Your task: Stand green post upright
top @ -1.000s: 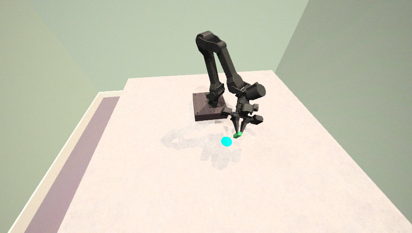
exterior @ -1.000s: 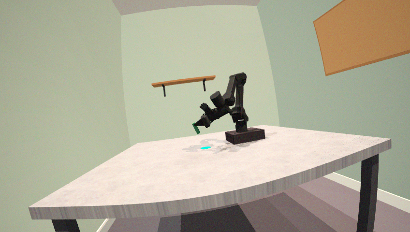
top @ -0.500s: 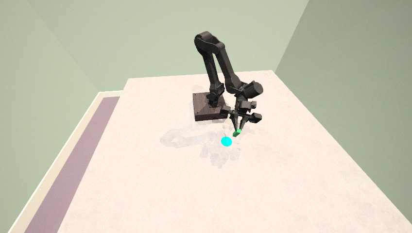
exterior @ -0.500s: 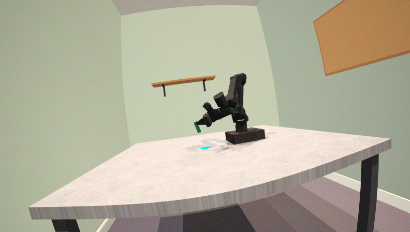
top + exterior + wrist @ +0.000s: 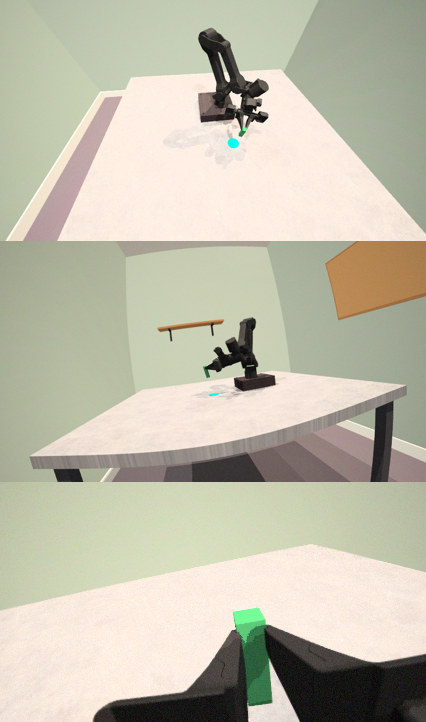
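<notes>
My gripper tip is now 3 cm past the cyan circle, 2 cm to the left of it and 16 cm above it. The rest, counted from my gripper tip: green post (2 cm below).
</notes>
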